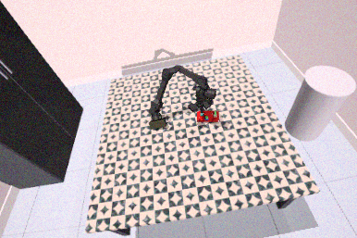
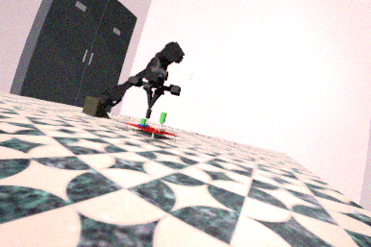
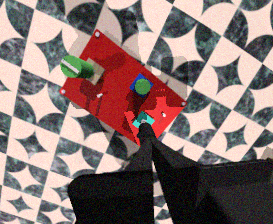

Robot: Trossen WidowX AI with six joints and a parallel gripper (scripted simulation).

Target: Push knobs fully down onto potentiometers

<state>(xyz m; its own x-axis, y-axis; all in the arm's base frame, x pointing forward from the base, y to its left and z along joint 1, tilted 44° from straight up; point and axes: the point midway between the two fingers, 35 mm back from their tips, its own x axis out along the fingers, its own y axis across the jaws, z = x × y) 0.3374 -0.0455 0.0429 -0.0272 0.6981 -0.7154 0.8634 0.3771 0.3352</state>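
Right now my gripper tip is 1 cm above the dark knob. Also, from my gripper tip: green knob 9 cm ahead, 3 cm to the right, 2 cm below.
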